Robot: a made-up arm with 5 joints.
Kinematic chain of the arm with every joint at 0, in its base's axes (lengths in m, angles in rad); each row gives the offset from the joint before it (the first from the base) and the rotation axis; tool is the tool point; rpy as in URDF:
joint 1: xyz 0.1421 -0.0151 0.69 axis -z
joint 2: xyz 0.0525 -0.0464 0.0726 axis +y
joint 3: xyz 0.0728 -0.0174 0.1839 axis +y
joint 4: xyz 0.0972 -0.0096 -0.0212 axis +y
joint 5: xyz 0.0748 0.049 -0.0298 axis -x
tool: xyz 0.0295 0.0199 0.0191 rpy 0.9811 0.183 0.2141
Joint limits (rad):
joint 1: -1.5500..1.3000
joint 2: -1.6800..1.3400
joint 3: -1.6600..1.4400
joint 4: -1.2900..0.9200
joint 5: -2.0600..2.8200
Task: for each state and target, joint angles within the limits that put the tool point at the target. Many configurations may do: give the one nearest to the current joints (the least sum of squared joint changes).
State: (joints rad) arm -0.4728 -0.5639 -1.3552 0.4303 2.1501
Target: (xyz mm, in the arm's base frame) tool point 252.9 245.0 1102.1
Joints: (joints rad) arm -1.2342 0.1021 -1.3867 0.0836 2.1265
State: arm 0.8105 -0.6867 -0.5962 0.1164 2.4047
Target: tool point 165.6 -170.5 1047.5
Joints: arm 1.2407 -0.7819 -0.3012 0.3514 2.4715
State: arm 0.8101 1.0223 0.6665 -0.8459 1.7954
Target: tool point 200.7 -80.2 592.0
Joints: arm 0.7132 1.3400 1.0179 -0.5430 1.8239
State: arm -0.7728 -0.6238 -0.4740 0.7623 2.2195
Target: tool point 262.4 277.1 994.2
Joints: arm -1.2446 -0.0586 -0.7471 0.4034 2.1870
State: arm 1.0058 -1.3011 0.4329 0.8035 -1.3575
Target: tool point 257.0 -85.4 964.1
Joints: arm 0.2827 -0.9999 0.3118 0.6877 -1.2186
